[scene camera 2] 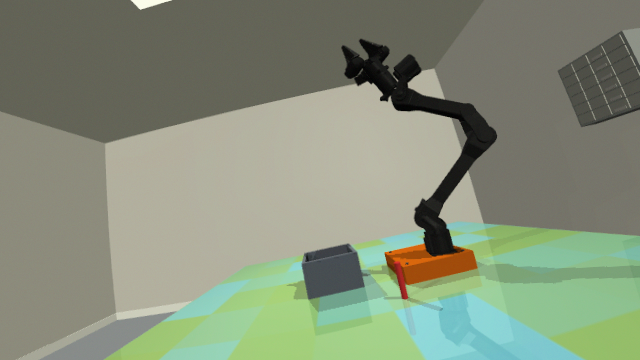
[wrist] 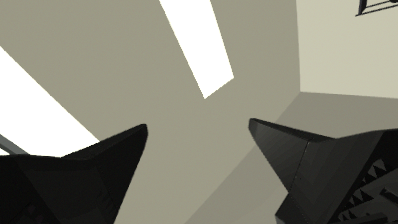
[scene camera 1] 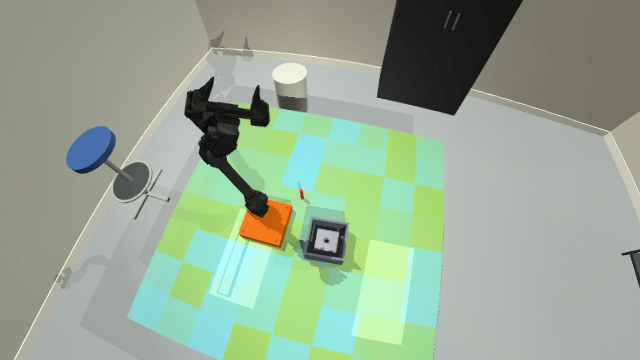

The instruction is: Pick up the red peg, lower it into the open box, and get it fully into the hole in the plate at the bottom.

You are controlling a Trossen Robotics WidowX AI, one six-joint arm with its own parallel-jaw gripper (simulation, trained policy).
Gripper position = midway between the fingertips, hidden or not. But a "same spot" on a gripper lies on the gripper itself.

gripper: scene camera 2 351,42; wrist; scene camera 1
grey box: scene camera 2 330,271; scene camera 1 342,227; not seen in the wrist view (out of frame)
same spot on gripper: (wrist: 319,172) = (scene camera 1: 252,107)
